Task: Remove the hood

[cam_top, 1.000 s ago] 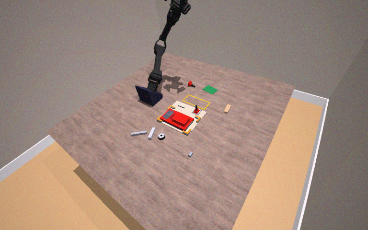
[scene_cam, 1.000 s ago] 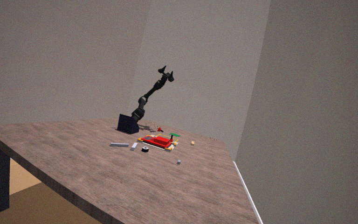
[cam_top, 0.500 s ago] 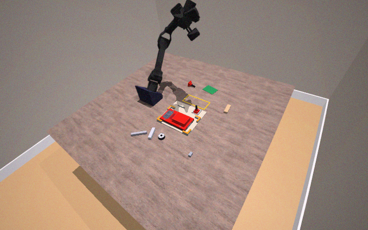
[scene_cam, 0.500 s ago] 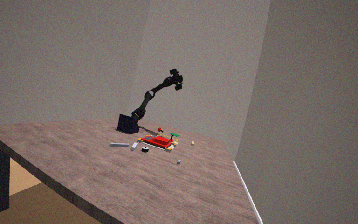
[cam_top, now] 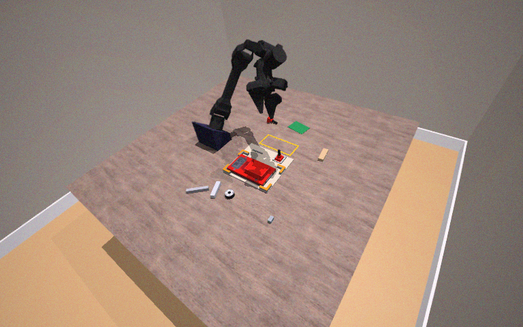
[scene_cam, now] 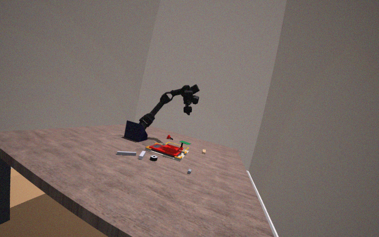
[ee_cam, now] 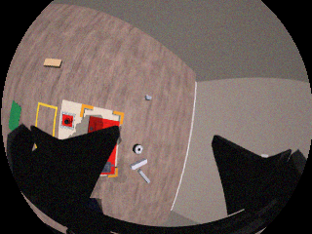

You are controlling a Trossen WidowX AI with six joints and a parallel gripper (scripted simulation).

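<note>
My gripper tip is now 280 mm above the hood, 60 mm past it and 30 mm to the left of it. From my gripper tip the other things lie so: green patch 360 mm to the left, 320 mm below, 50 mm behind; then tan block 310 mm below, 220 mm to the left, 150 mm ahead; then black ring 310 mm below, 190 mm to the right, 100 mm behind.
</note>
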